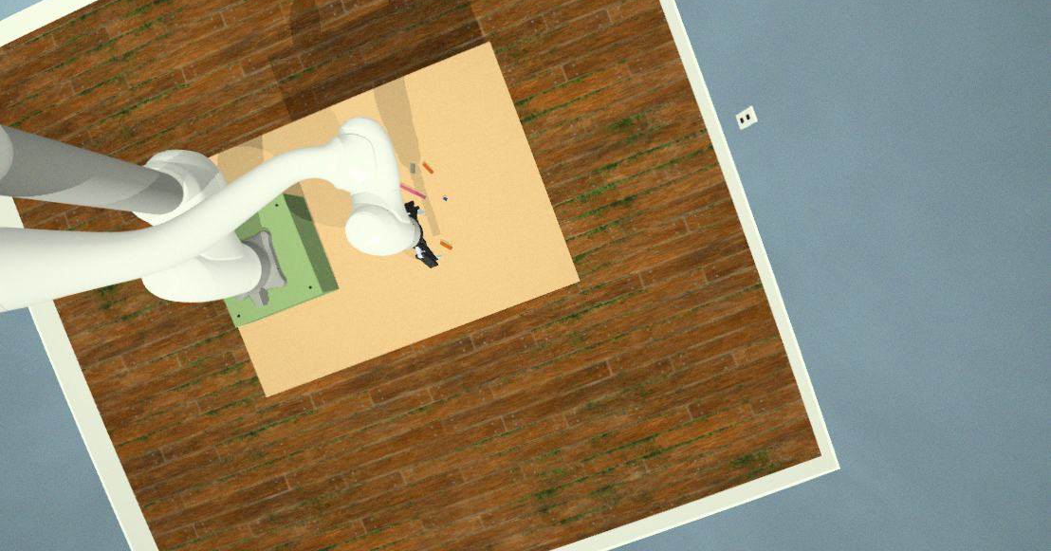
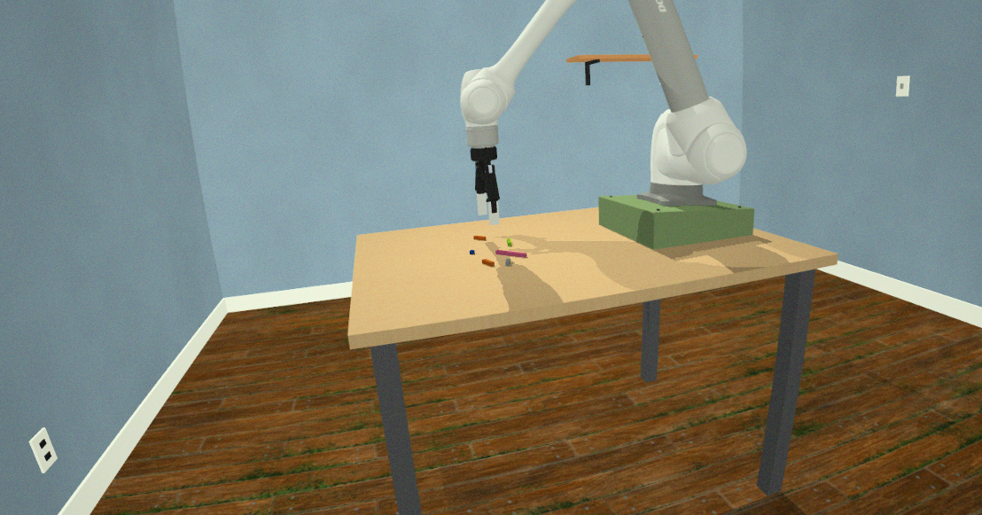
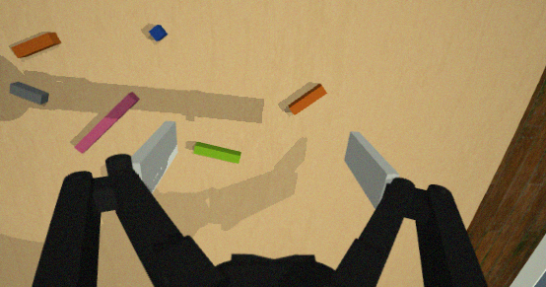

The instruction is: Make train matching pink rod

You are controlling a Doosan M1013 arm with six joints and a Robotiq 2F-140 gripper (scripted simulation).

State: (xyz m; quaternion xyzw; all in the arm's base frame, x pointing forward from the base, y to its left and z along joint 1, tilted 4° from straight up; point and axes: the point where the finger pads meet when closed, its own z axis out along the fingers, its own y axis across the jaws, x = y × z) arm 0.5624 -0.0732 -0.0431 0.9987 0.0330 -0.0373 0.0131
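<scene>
Right now my hand is 110 mm to the right of the blue rod, 70 mm short of it and 70 mm above it. From my hand the other things lie so: lime rod (70 mm below, 50 mm behind, 40 mm to the left); grey rod (230 mm to the left, 70 mm below, 10 mm behind); pink rod (160 mm to the left, 70 mm below, 30 mm behind).
</scene>
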